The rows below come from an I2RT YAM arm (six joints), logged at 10 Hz.
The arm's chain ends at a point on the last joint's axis. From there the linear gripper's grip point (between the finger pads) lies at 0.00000 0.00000 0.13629 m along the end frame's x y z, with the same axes.
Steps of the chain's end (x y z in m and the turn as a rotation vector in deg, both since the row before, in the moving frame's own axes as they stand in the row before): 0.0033, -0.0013, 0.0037, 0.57, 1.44, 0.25; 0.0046, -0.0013, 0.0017, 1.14, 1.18, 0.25; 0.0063, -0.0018, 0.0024, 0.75, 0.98, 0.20; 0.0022, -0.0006, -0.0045, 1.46, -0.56, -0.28; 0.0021, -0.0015, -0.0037, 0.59, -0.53, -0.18
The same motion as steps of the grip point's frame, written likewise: 0.0067, -0.0026, 0.0037, 0.57, 1.44, 0.25; 0.0074, -0.0040, 0.0016, 1.14, 1.18, 0.25; 0.0086, -0.0036, 0.0024, 0.75, 0.98, 0.20; 0.0009, -0.0041, -0.0046, 1.46, -0.56, -0.28; 0.0008, -0.0029, -0.0037, 0.59, -0.53, -0.18
